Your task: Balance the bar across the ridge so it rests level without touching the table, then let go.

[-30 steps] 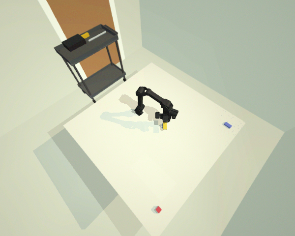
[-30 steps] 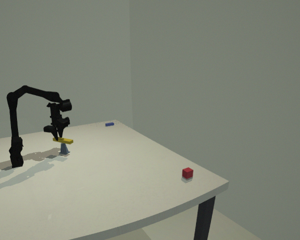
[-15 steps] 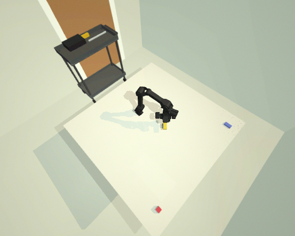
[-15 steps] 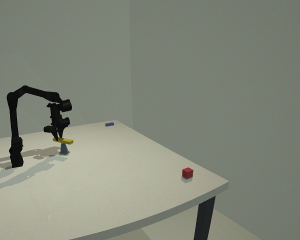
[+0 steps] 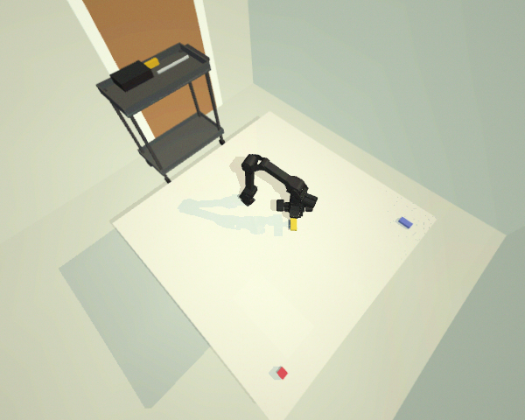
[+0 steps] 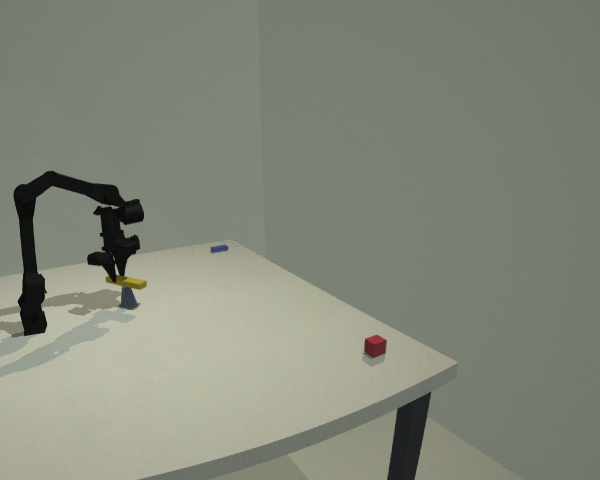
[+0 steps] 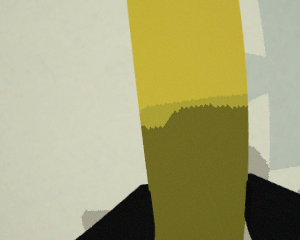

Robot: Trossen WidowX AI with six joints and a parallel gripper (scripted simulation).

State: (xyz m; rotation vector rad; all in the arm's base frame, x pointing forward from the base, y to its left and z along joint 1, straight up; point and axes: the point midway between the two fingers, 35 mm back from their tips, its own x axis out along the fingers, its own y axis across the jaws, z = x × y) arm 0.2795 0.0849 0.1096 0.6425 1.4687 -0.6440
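Right now my gripper tip is 20 mm short of the yellow bar and 20 mm to the left of it. Round my gripper tip: red cube: 460 mm ahead, 580 mm to the right, 60 mm below; then blue block: 460 mm ahead, 420 mm to the left, 70 mm below.
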